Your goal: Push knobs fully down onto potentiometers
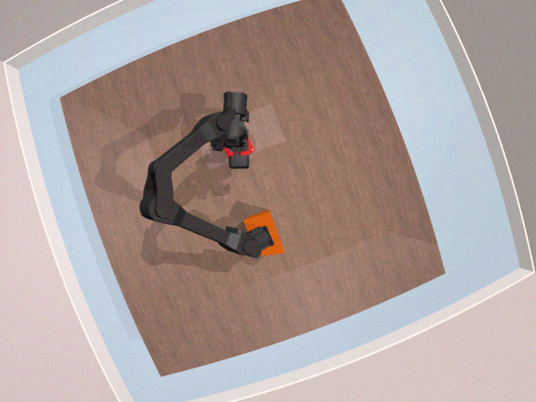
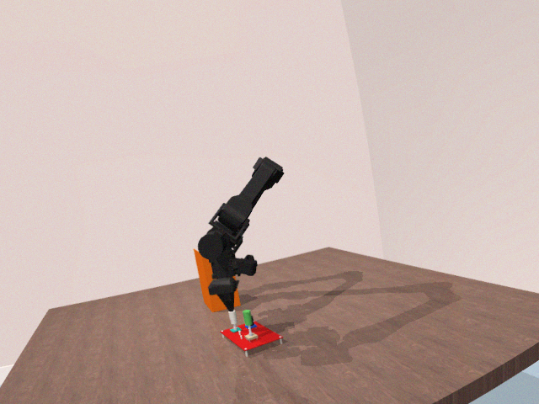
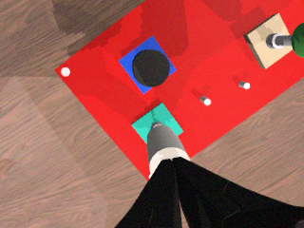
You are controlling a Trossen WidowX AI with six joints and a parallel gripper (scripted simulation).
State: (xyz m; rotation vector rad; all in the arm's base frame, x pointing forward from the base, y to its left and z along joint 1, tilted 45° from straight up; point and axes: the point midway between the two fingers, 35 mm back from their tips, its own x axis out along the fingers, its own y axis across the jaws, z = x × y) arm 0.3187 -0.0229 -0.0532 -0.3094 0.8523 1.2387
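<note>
Now: the green knob 90 mm ahead of my gripper tip, 10 mm to the left of it and 10 mm above it. The rest, counted from my gripper tip: cream knob 20 mm below.
</note>
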